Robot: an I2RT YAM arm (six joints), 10 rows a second.
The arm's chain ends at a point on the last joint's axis. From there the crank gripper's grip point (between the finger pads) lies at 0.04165 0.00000 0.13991 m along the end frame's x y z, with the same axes.
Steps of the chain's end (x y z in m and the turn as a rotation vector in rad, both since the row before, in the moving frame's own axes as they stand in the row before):
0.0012, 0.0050, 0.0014, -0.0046, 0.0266, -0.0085
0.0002, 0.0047, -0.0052, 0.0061, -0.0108, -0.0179
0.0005, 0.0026, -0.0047, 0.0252, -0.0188, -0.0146
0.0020, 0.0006, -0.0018, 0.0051, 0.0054, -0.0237
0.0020, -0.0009, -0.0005, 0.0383, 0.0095, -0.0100
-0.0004, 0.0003, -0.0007, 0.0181, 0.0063, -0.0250
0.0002, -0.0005, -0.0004, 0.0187, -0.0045, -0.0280
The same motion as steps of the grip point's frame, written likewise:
0.0049, 0.0053, 0.0002, -0.0046, 0.0266, -0.0085
-0.0013, 0.0031, -0.0048, 0.0061, -0.0108, -0.0179
-0.0022, -0.0015, -0.0040, 0.0252, -0.0188, -0.0146
0.0027, -0.0011, -0.0020, 0.0051, 0.0054, -0.0237
0.0033, -0.0067, -0.0010, 0.0383, 0.0095, -0.0100
0.0004, -0.0033, -0.0010, 0.0181, 0.0063, -0.0250
-0.0005, -0.0043, -0.0002, 0.0187, -0.0045, -0.0280

